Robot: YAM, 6 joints.
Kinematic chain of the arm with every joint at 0, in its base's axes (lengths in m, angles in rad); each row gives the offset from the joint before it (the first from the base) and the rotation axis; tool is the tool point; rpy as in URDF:
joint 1: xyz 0 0 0.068 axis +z
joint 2: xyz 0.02 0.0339 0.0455 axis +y
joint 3: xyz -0.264 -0.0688 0 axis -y
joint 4: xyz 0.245 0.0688 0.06 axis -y
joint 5: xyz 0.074 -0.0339 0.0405 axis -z
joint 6: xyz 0.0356 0 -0.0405 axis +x
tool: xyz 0 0 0 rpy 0 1.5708 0
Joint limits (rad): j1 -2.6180..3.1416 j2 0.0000..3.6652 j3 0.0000..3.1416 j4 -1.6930..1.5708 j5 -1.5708..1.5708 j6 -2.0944..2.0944
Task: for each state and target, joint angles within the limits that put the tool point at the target. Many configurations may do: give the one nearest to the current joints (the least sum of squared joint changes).
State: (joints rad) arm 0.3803 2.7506 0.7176 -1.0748 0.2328 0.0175
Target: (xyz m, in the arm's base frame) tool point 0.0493 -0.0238 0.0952
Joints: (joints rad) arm -0.1114 2.5756 0.3104 -1.5689 0.5358 0.0175
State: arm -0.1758 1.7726 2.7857 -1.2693 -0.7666 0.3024
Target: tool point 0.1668 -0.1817 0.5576
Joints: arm -0.9191 1.7251 2.6633 -1.4505 -0.6811 0.3024
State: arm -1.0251 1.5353 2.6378 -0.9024 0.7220 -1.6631
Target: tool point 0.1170 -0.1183 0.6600
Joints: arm -0.6623 1.5722 2.7103 -0.7903 0.6430 -1.6631
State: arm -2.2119 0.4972 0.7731 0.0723 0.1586 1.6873
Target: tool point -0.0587 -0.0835 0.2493
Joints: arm -2.1336 0.1703 0.3229 -0.2029 0.1436 1.6873
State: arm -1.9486 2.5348 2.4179 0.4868 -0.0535 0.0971
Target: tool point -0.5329 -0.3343 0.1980
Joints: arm -2.5822 2.8009 2.4892 0.4426 -0.0154 0.0971
